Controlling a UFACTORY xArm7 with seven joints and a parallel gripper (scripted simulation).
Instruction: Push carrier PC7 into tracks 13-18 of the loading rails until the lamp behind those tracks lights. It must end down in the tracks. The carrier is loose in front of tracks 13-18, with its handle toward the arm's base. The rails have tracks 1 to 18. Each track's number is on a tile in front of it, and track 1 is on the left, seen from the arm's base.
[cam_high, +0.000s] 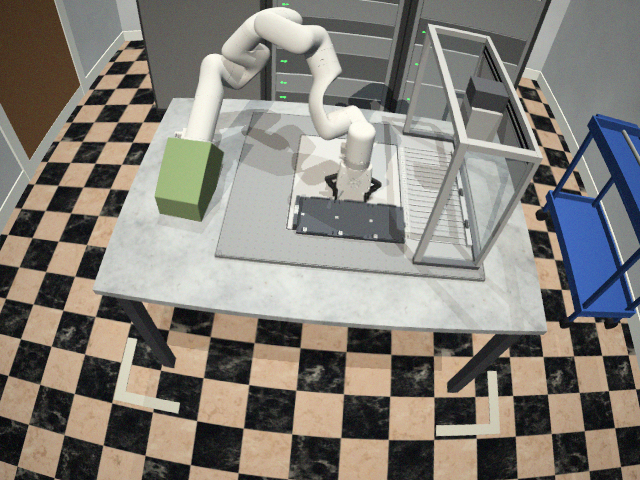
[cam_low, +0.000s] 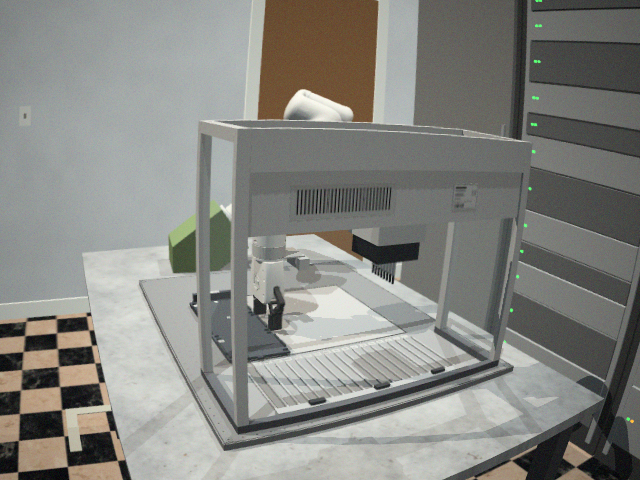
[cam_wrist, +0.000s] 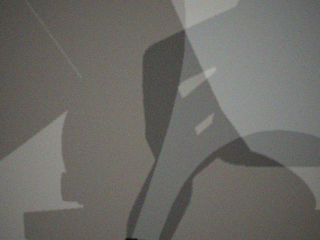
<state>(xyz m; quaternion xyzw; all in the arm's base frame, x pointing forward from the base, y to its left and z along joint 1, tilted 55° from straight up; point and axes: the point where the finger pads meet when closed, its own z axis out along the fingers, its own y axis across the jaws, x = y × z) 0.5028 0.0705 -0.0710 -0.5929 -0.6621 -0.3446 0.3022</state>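
My gripper is now 10 mm short of the carrier PC7 and 80 mm to the left of it.
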